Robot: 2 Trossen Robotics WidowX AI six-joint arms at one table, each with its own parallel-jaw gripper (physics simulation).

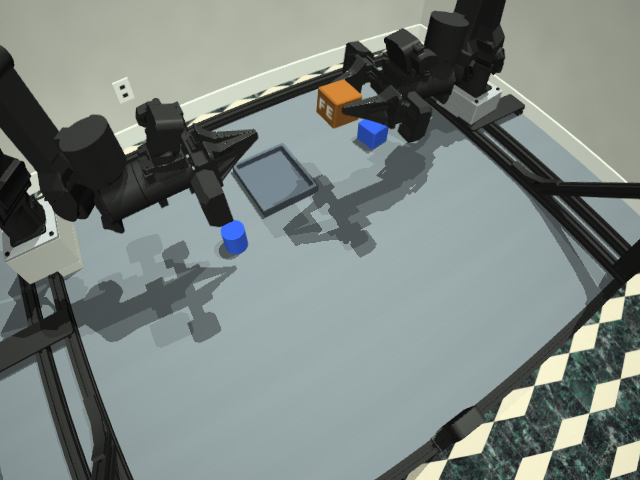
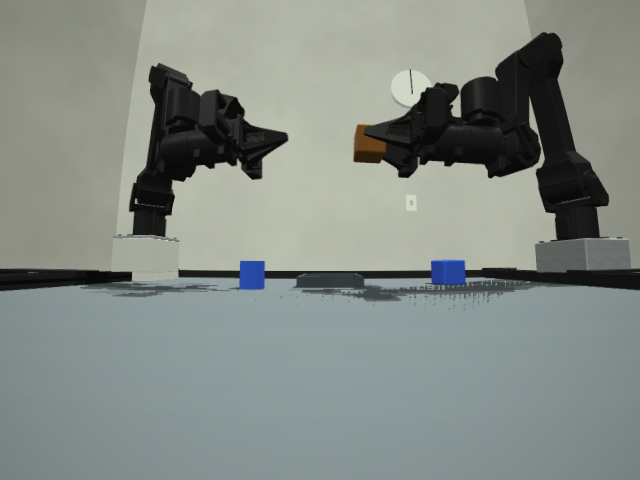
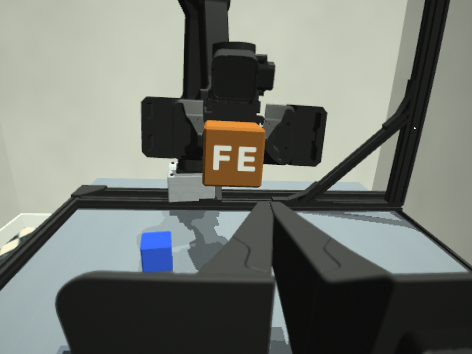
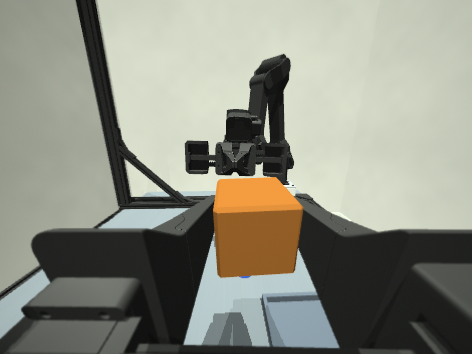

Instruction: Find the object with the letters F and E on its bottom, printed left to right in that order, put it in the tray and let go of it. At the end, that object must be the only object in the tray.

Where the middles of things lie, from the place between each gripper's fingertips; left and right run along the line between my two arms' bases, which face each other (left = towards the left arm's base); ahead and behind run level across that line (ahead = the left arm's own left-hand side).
Scene:
Right now the orange cube (image 1: 331, 98) is 10 mm to the right of my right hand and 10 mm below it. Also, from my right hand: tray (image 1: 274, 178): 100 mm ahead, 70 mm to the left, 230 mm below; blue cylinder (image 2: 252, 273): 10 mm behind, 180 mm to the left, 220 mm below.
Right now my left hand is 130 mm to the left of the orange cube, 20 mm short of it and 10 mm above it. From my left hand the other things lie so: tray (230 mm below, 120 mm ahead, 50 mm to the right); then blue cylinder (220 mm below, 60 mm to the left, 20 mm ahead).

